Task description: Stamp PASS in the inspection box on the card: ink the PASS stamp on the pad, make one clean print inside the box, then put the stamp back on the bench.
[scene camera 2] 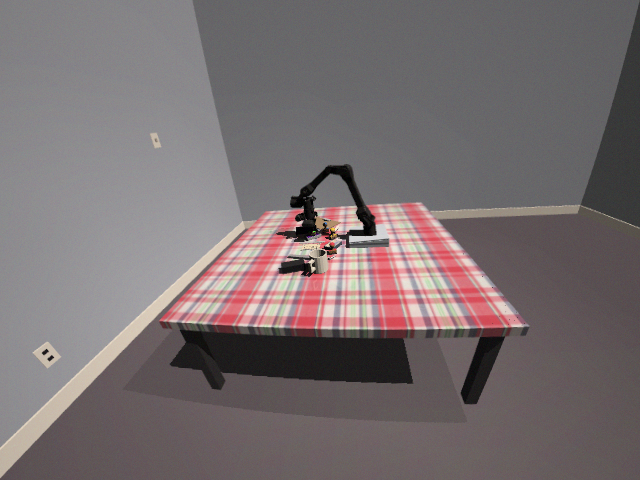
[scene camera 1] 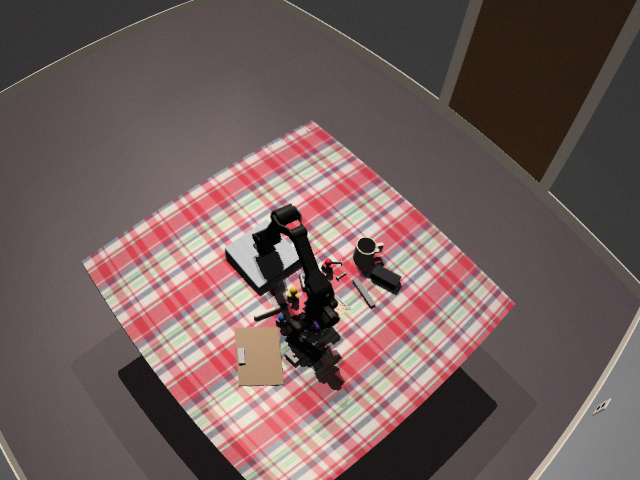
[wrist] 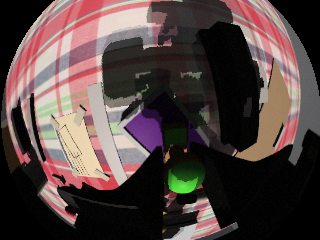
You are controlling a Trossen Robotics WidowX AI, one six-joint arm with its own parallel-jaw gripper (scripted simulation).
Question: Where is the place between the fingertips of my gripper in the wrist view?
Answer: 175, 148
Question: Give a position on a cream card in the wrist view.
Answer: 71, 133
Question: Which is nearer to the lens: the clipboard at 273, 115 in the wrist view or the black bar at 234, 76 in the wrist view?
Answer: The black bar.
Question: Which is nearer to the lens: the green-knobbed PASS stamp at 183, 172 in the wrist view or the black bar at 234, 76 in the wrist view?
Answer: The green-knobbed PASS stamp.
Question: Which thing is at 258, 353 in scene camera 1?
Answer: A clipboard.
